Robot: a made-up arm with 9 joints. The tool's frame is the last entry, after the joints.
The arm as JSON. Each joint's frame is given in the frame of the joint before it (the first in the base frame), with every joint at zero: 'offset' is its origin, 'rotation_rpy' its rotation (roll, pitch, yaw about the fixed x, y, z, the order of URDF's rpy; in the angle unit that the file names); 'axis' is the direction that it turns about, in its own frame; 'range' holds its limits. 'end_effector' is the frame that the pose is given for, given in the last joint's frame.
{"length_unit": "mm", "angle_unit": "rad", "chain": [
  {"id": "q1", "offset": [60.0, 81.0, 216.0], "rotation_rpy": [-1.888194, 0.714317, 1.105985], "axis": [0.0, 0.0, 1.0], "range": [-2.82, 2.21]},
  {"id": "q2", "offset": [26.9, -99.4, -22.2], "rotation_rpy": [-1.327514, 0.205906, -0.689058], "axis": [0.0, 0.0, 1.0], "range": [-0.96, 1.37]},
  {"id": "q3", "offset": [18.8, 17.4, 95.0], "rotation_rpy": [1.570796, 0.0, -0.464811], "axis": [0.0, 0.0, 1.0], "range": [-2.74, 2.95]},
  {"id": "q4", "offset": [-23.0, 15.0, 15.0], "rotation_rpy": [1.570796, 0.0, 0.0], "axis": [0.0, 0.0, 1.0], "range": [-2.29, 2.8]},
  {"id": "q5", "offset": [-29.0, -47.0, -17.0], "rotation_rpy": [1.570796, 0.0, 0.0], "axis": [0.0, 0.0, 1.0], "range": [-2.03, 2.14]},
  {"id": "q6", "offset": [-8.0, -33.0, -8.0], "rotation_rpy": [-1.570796, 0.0, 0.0], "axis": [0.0, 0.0, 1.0], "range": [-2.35, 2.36]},
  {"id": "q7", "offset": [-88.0, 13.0, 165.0], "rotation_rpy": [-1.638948, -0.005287, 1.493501], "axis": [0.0, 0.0, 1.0], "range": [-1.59, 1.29]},
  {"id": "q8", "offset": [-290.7, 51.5, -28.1], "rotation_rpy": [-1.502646, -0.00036, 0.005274], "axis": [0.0, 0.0, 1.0], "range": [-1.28, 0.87]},
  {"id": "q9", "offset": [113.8, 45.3, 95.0], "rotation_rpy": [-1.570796, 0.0, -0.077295], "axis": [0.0, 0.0, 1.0], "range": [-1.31, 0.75]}
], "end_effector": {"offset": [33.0, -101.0, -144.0], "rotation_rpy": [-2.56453, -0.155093, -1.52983]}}
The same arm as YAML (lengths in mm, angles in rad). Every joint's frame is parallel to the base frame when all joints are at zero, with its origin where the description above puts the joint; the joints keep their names.
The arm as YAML. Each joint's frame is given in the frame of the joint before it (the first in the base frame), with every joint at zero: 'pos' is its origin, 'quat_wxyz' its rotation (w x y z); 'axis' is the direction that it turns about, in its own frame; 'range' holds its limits. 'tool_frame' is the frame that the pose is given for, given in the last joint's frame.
length_unit: mm
angle_unit: rad
joints:
  - joint: q1
    pos: [60.0, 81.0, 216.0]
    quat_wxyz: [1.0, 0.0, 0.0, 0.0]
    axis: [-0.940904, 0.243101, -0.235801]
    range: [-2.82, 2.21]
  - joint: q2
    pos: [30.0, 82.0, 59.0]
    quat_wxyz: [1.0, 0.0, 0.0, 0.0]
    axis: "-z"
    range: [-0.96, 1.37]
  - joint: q3
    pos: [24.0, 9.0, -95.0]
    quat_wxyz: [1.0, 0.0, 0.0, 0.0]
    axis: "-x"
    range: [-2.74, 2.95]
  - joint: q4
    pos: [-15.0, -23.0, -15.0]
    quat_wxyz: [1.0, 0.0, 0.0, 0.0]
    axis: "+z"
    range: [-2.29, 2.8]
  - joint: q5
    pos: [47.0, -29.0, -17.0]
    quat_wxyz: [1.0, 0.0, 0.0, 0.0]
    axis: "+x"
    range: [-2.03, 2.14]
  - joint: q6
    pos: [-8.0, -8.0, -33.0]
    quat_wxyz: [1.0, 0.0, 0.0, 0.0]
    axis: "+z"
    range: [-2.35, 2.36]
  - joint: q7
    pos: [-13.0, -88.0, 165.0]
    quat_wxyz: [1.0, 0.0, 0.0, 0.0]
    axis: [-0.077398, -0.994672, -0.068098]
    range: [-1.59, 1.29]
  - joint: q8
    pos: [292.0, 9.0, -51.0]
    quat_wxyz: [1.0, 0.0, 0.0, 0.0]
    axis: "-z"
    range: [-1.28, 0.87]
  - joint: q9
    pos: [-110.0, 54.0, -95.0]
    quat_wxyz: [1.0, 0.0, 0.0, 0.0]
    axis: "+y"
    range: [-1.31, 0.75]
tool_frame:
  pos: [-33.0, -144.0, -101.0]
  quat_wxyz: [0.279961, 0.633553, 0.390017, -0.606728]

